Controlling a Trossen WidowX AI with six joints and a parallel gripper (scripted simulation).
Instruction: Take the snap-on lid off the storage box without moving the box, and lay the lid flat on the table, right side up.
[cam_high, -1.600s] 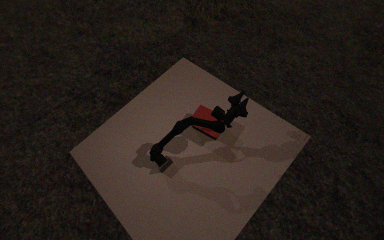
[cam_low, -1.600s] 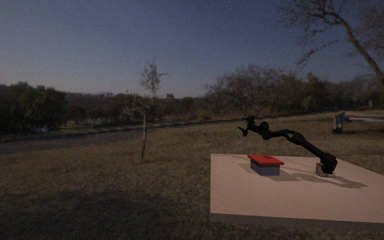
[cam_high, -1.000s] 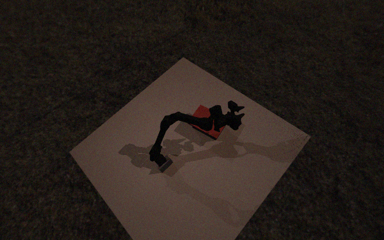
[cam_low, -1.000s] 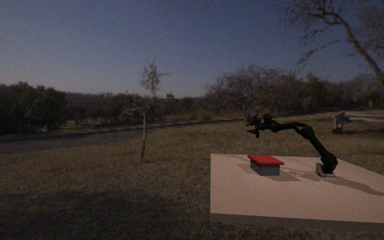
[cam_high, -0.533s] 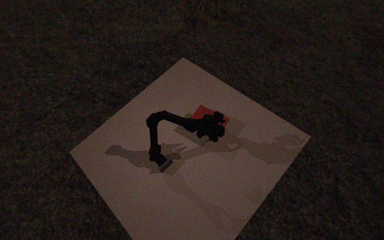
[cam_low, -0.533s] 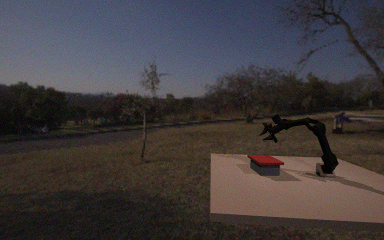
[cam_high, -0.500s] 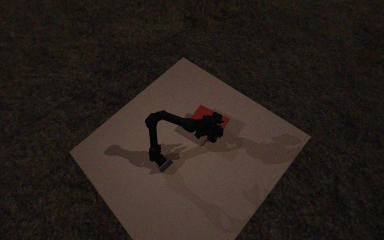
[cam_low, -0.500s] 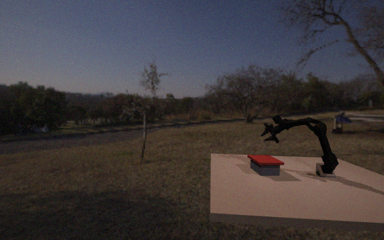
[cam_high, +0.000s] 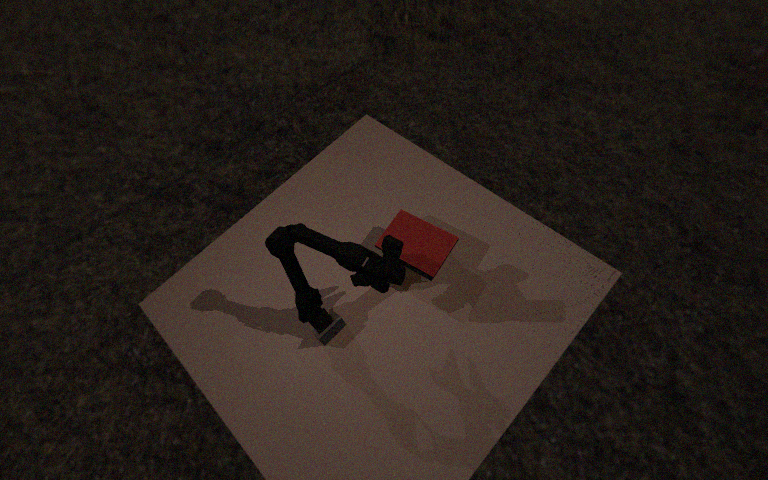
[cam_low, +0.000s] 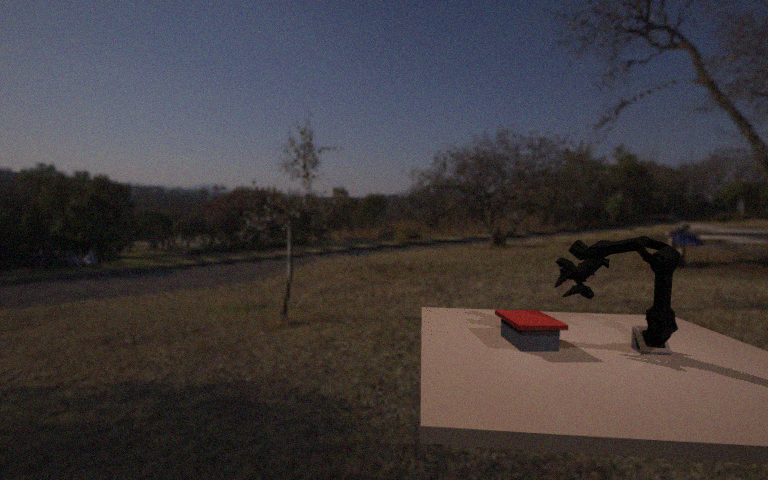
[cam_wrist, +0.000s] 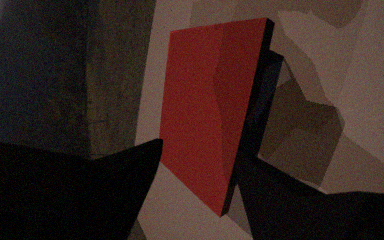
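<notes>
Now: gripper tip 12 cm short of the red lid, 10 cm above it and 4 cm to the right of it. The rest, counted from my gripper tip: grey-blue storage box (15 cm below, 12 cm ahead, 4 cm to the left).
</notes>
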